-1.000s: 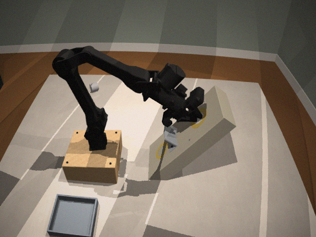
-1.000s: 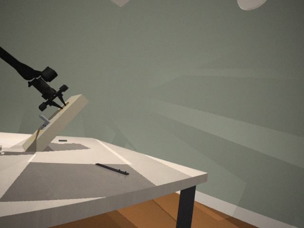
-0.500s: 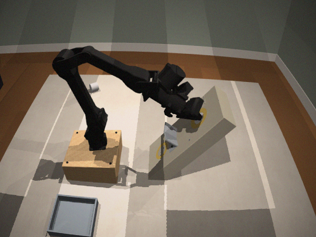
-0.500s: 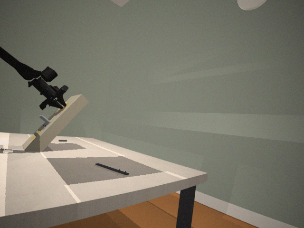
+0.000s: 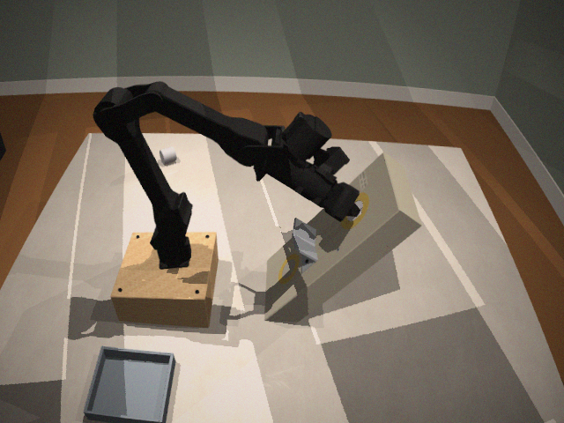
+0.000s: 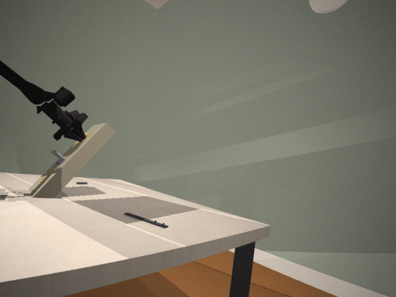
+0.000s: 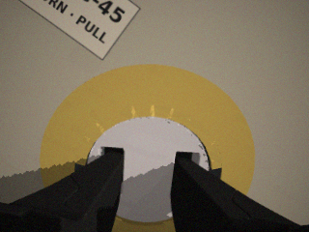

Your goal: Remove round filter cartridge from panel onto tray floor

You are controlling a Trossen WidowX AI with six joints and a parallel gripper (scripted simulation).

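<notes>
Now: the grey flap 9 cm below my gripper tip, 9 cm behind it and 1 cm to the left of it. Round my gripper tip: dark grey tray 46 cm behind, 23 cm to the right, 22 cm below; then beige service panel 8 cm below, 4 cm behind; then round filter cartridge 1 cm below, 1 cm ahead.
</notes>
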